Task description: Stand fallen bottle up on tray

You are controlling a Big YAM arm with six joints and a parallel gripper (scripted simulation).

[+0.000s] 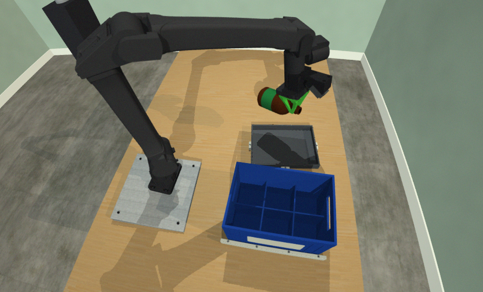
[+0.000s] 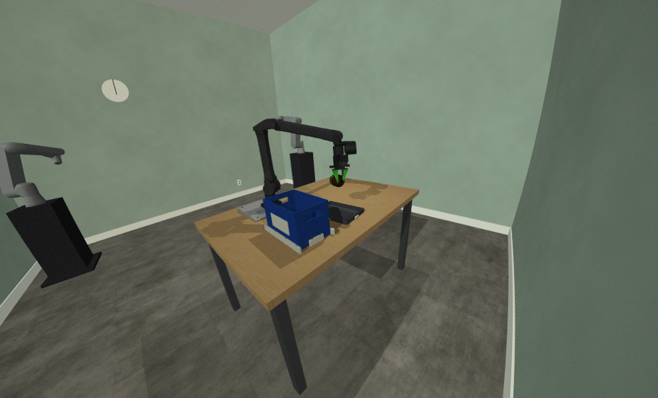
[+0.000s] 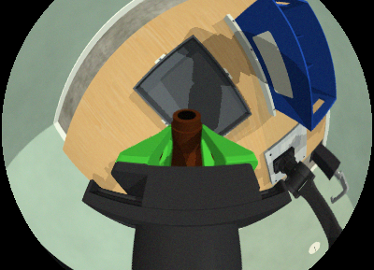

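Right now my hand is 40 mm past the brown bottle, 30 mm to the right of it and 10 mm above it. From my hand the other things lie so: blue crate 310 mm to the right, 110 mm below, 10 mm behind; dark grey tray 180 mm below, 20 mm to the right, 10 mm behind.
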